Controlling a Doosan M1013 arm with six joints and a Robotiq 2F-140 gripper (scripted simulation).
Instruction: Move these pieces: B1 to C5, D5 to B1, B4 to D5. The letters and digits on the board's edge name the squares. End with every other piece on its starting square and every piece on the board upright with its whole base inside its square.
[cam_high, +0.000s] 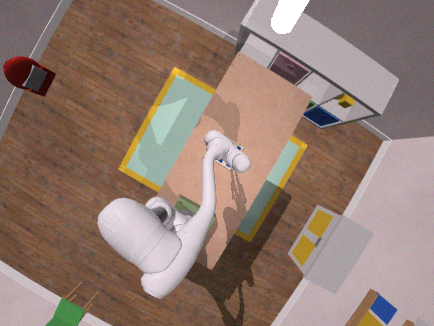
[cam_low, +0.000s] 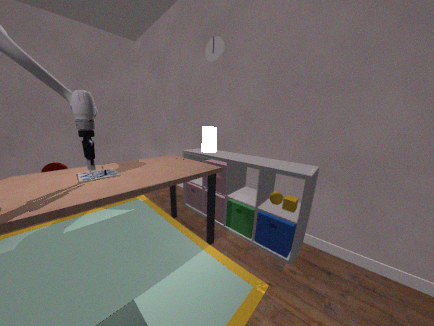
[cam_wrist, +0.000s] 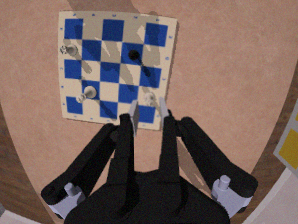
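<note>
Now: hand 80 mm short of the dark chess piece, 70 mm above it and 30 mm to the right of it. Round my hand: chessboard 90 mm below, 70 mm to the left, 50 mm ahead.
</note>
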